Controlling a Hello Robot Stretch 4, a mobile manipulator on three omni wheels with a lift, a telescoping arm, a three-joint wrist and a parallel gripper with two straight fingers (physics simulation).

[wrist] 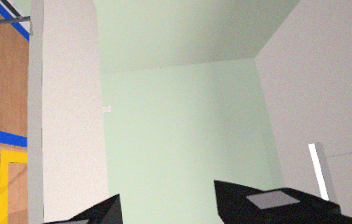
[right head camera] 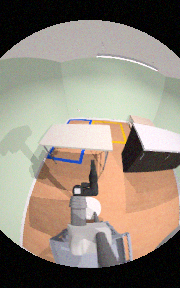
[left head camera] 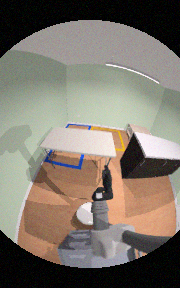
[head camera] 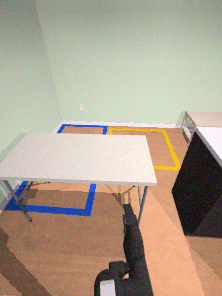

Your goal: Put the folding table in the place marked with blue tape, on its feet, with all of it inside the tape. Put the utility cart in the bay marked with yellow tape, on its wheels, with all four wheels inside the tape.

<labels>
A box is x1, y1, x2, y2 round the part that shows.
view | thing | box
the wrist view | my gripper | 42, 180, 351, 223
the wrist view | folding table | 0, 0, 108, 223
</labels>
